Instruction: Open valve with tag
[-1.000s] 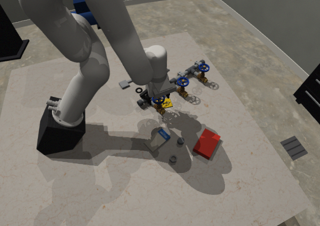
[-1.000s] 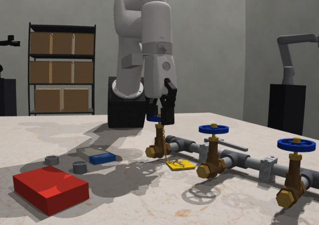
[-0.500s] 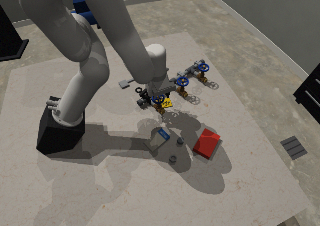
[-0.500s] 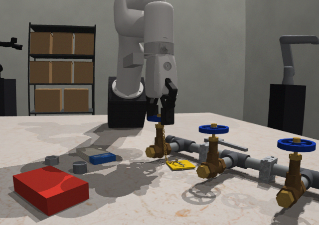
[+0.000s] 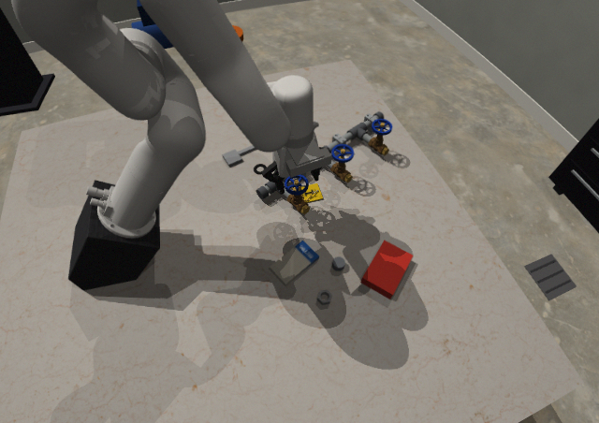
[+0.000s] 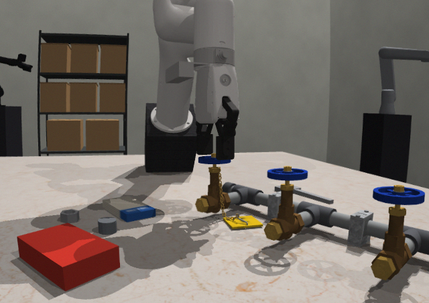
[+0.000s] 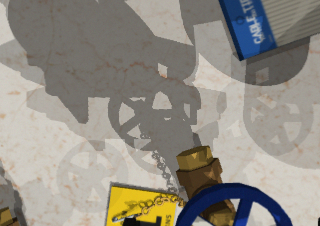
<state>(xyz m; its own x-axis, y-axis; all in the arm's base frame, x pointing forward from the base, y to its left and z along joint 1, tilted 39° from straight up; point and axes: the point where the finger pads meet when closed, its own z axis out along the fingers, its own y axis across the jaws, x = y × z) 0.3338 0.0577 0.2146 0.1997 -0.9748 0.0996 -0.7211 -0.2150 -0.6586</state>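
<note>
Now: the yellow tag 120 mm below my hand, 60 mm ahead of it and 50 mm to the left of it. From my hand the other things lie so: grey paddle (240 mm to the left, 130 mm behind, 120 mm below); then blue-labelled grey pack (160 mm to the right, 120 mm below, 30 mm behind); then grey nut (260 mm to the right, 120 mm below, 20 mm ahead).
</note>
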